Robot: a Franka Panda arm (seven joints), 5 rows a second.
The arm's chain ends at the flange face. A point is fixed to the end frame.
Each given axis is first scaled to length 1.
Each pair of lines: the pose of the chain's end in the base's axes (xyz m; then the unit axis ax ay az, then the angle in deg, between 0 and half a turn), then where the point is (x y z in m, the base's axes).
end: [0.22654, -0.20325, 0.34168, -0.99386, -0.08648, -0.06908, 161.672]
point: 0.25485 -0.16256 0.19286
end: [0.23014, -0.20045, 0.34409, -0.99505, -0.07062, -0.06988, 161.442]
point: 0.25912 -0.15977 0.19539
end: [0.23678, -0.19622, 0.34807, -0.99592, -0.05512, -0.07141, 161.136]
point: 0.26663 -0.15533 0.19960
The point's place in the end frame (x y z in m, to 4 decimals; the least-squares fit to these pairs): 0.0096 0.0121 0.1561
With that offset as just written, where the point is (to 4 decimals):
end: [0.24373, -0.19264, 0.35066, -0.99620, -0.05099, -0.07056, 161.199]
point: 0.2735 -0.1521 0.2021
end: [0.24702, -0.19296, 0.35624, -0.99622, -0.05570, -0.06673, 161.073]
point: 0.2754 -0.1519 0.2075
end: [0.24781, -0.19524, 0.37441, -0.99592, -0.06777, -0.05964, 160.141]
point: 0.2735 -0.1514 0.2260
